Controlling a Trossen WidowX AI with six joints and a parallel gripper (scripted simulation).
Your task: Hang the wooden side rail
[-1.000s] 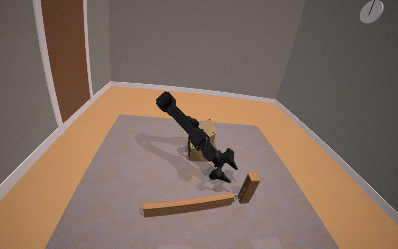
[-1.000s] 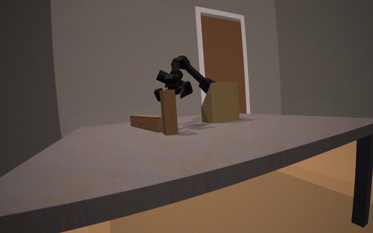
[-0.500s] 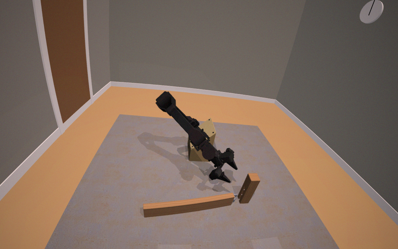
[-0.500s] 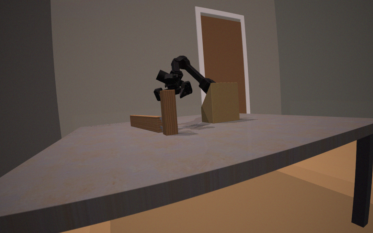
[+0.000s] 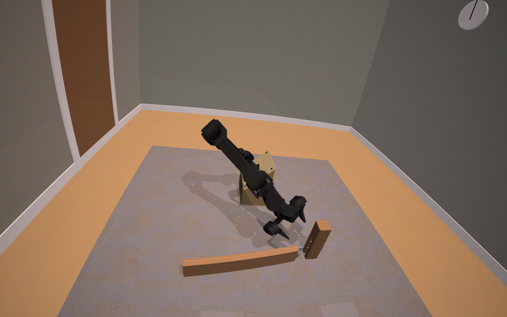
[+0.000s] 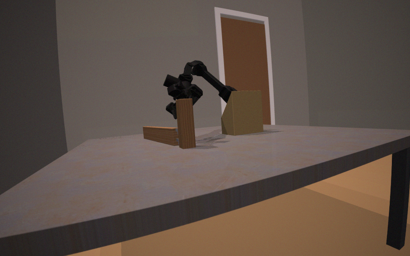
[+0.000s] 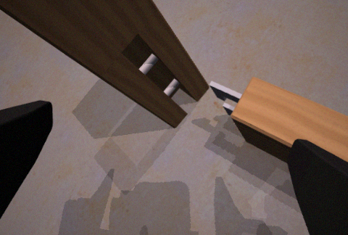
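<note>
My gripper tip is 90 mm to the right of the headboard post, 40 mm above it and 10 mm short of it.
</note>
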